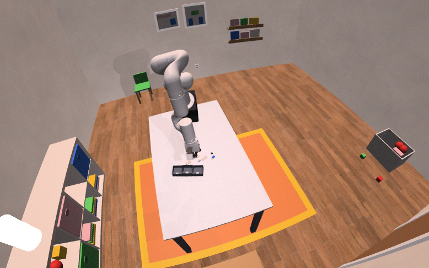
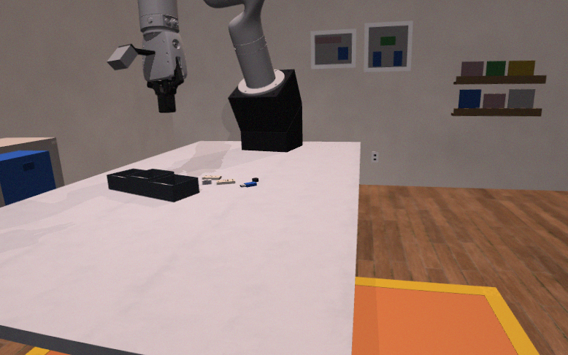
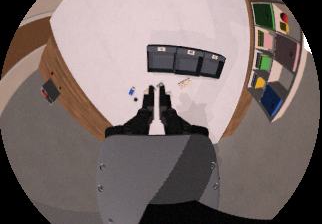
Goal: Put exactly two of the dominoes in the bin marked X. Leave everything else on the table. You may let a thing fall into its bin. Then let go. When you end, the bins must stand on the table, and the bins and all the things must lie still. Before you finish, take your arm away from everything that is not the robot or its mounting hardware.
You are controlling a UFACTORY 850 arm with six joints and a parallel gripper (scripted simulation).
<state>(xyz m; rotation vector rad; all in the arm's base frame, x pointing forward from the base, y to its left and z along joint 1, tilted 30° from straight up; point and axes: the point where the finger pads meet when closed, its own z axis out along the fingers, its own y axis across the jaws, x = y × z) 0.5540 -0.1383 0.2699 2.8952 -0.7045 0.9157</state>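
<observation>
The small grey piece is 210 mm below my hand, 100 mm behind it and 60 mm to the left of it. The rest, counted from my hand: black bin tray (200 mm below, 80 mm to the right, 40 mm behind); then blue USB stick (220 mm below, 170 mm to the left, 60 mm behind); then small black piece (220 mm below, 190 mm to the left, 110 mm behind).
</observation>
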